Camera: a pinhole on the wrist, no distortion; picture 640 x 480 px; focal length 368.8 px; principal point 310.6 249.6 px. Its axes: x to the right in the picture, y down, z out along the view. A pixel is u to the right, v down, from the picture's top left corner.
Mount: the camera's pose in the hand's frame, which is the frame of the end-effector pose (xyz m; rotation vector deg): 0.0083 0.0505 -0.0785 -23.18 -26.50 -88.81
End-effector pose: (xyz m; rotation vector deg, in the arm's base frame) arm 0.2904 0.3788 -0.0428 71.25 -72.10 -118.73
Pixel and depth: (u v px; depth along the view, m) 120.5 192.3 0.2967
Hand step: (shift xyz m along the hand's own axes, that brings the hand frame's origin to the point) -0.0414 0.3368 0.0921
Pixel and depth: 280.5 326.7 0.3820
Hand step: 0.0781 0.2763 0.2336
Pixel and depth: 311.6 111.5 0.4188
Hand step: -0.1605 0.2710 0.2721
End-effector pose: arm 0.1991 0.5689 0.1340 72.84 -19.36 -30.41
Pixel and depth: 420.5 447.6 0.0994
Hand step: 0.0578 0.0767 0.0238
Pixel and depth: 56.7 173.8 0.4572
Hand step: -0.0887 0.5593 0.1420
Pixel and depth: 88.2 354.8 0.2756
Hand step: 0.0842 0.3355 0.0723
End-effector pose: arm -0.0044 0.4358 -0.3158 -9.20 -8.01 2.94
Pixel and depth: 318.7 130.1 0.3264
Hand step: -0.1070 0.2168 0.1987
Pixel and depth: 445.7 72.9 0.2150
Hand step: -0.1033 0.0974 0.1415
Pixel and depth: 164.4 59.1 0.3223
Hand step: -0.1632 0.3303 0.1221
